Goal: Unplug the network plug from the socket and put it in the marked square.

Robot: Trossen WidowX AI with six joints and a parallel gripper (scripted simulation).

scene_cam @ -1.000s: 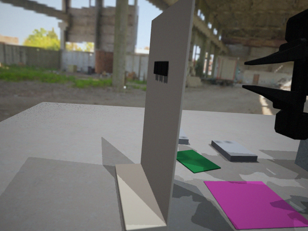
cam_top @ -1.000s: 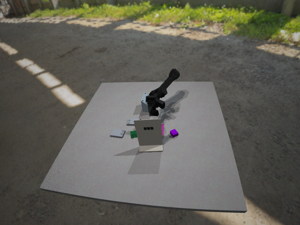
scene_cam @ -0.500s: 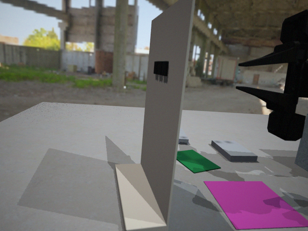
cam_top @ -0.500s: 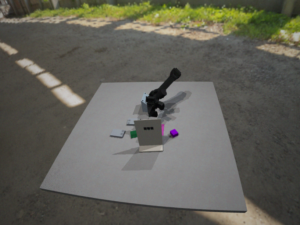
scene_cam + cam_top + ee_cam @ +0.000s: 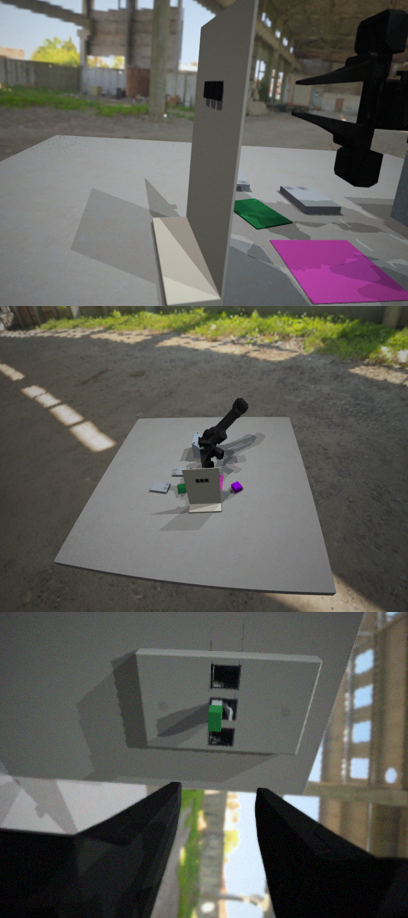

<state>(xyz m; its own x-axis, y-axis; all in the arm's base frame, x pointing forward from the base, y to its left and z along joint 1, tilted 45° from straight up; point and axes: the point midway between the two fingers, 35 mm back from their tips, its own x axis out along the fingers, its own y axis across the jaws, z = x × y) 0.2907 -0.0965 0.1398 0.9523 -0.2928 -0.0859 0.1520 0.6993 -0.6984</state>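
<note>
The network plug is 8 cm ahead of my gripper tip. Round my gripper tip: magenta square 20 cm below, 7 cm behind, 4 cm to the left; then upright panel 10 cm ahead, 7 cm below.
</note>
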